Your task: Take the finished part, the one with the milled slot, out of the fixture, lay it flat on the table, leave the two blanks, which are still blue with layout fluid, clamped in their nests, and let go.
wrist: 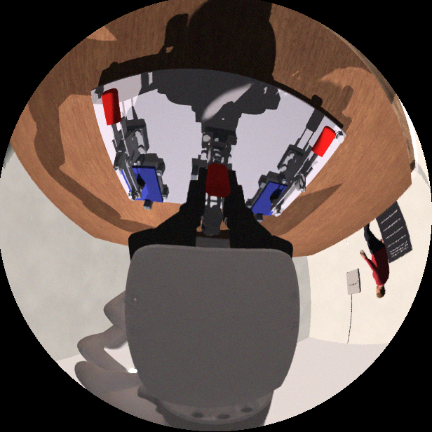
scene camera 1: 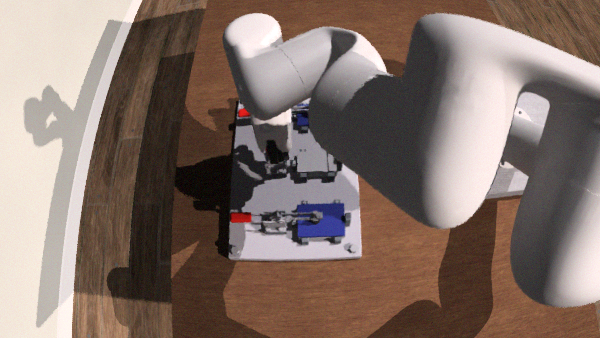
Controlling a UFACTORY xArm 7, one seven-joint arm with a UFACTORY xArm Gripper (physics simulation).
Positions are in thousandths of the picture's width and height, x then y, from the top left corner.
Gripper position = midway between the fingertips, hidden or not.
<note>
In view: my gripper (wrist: 497,416), a blue blank (scene camera 1: 556,664), a finished part (scene camera 1: 532,484), a red clamp handle (wrist: 503,418) and a fixture plate (wrist: 409,242).
</note>
